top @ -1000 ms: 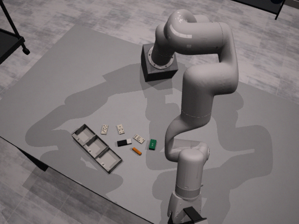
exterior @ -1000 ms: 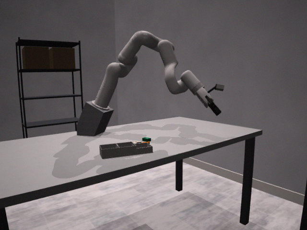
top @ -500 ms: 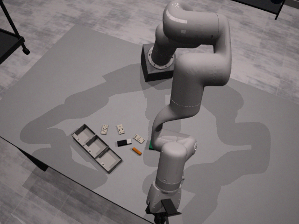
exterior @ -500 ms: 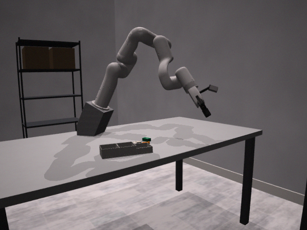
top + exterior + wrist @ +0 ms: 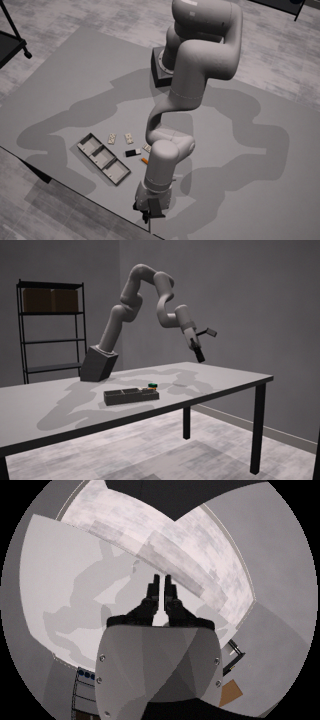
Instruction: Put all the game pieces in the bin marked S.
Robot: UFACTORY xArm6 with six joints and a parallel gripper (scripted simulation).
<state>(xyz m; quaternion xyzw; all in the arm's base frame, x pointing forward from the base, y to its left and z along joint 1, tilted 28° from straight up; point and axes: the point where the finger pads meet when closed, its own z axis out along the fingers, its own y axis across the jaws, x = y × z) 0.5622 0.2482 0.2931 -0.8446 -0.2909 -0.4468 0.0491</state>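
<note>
Right now my hand is 330 mm to the left of the grey compartment bin, 170 mm above it and 100 mm past it. Round my hand: orange piece 200 mm behind, 180 mm to the right, 180 mm below; green block 280 mm behind, 180 mm below, 140 mm to the right; black block 250 mm to the right, 200 mm behind, 180 mm below.
</note>
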